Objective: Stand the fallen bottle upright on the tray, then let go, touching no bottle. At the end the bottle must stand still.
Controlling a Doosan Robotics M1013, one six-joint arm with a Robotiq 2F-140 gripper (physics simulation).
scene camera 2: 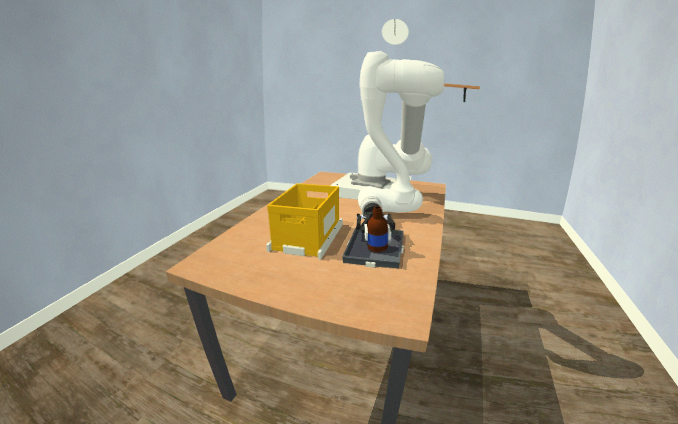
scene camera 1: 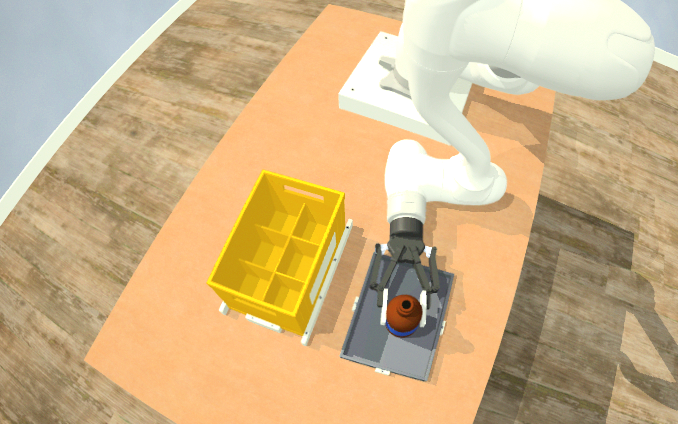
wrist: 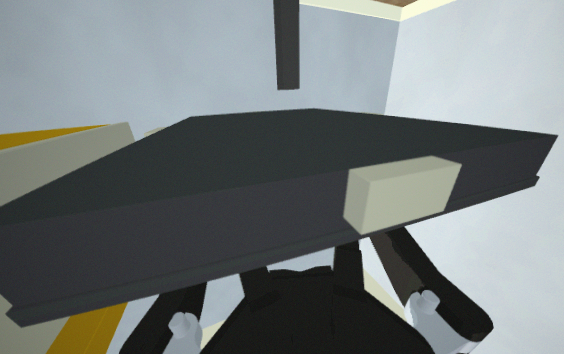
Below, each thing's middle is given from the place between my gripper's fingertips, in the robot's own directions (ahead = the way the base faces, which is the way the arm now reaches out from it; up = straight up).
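Brown bottle (scene camera 1: 404, 312): 1 cm right of my hand, 2 cm behind it, 2 cm above it.
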